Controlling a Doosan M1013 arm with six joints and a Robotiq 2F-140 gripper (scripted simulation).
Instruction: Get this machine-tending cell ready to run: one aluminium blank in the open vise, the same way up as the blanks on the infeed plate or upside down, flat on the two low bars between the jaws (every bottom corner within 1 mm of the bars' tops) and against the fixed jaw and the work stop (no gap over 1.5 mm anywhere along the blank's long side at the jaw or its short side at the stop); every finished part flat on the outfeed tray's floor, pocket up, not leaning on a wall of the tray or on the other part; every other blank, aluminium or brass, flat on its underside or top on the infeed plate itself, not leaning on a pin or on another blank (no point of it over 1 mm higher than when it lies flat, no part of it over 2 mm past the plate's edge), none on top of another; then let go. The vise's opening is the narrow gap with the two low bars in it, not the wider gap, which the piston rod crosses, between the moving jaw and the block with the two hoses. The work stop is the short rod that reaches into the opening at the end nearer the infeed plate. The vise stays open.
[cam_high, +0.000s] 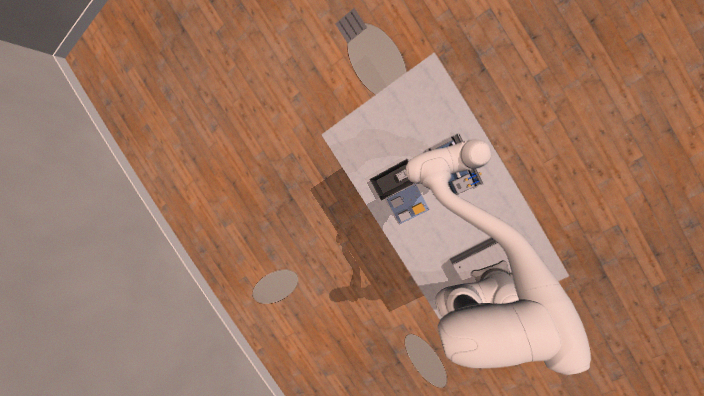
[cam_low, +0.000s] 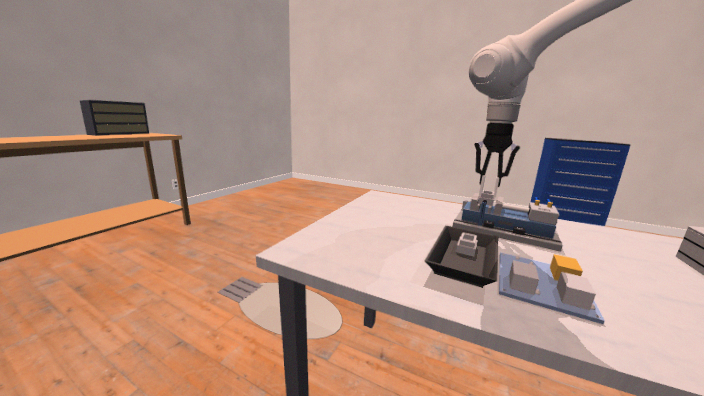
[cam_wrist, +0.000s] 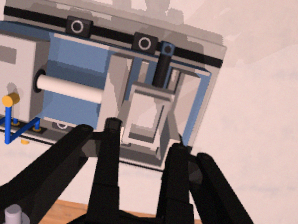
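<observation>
The fixed jaw is 6 cm below my hand and 3 cm ahead of it. The rest, counted from my hand: moving jaw (6 cm below, 4 cm behind); dark work stop rod (5 cm to the left, 5 cm below); piston rod (9 cm behind, 6 cm below).
</observation>
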